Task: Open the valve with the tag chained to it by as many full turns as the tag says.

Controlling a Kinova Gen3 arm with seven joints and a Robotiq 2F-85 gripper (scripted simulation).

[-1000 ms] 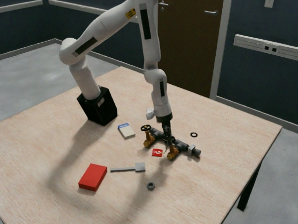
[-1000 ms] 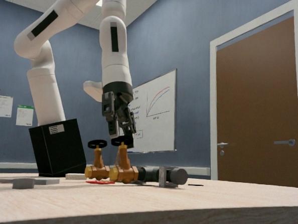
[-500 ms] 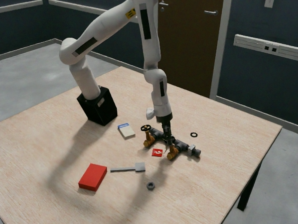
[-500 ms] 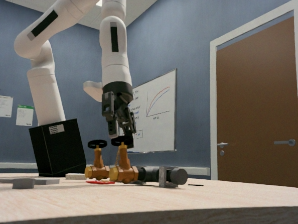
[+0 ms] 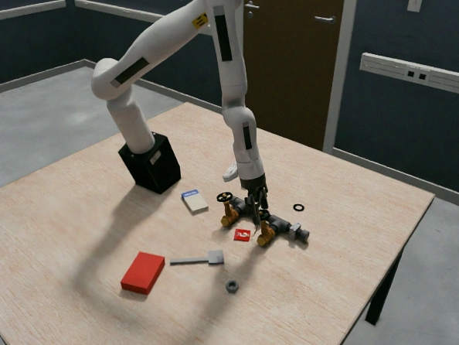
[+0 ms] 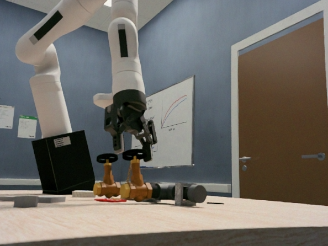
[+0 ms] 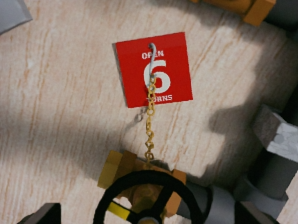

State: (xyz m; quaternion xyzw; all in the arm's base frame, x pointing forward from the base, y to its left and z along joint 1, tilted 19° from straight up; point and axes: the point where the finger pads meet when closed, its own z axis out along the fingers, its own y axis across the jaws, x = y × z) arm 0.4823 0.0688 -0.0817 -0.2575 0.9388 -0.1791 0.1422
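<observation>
Now: hand 60 mm past the red tag, 30 mm to the left of it and 100 mm above it. The rest, counted from my hand: red block (130 mm behind, 350 mm to the right, 80 mm below); white card box (290 mm behind, 30 mm to the right, 90 mm below); grey t-shaped tool (60 mm behind, 190 mm to the right, 90 mm below).
</observation>
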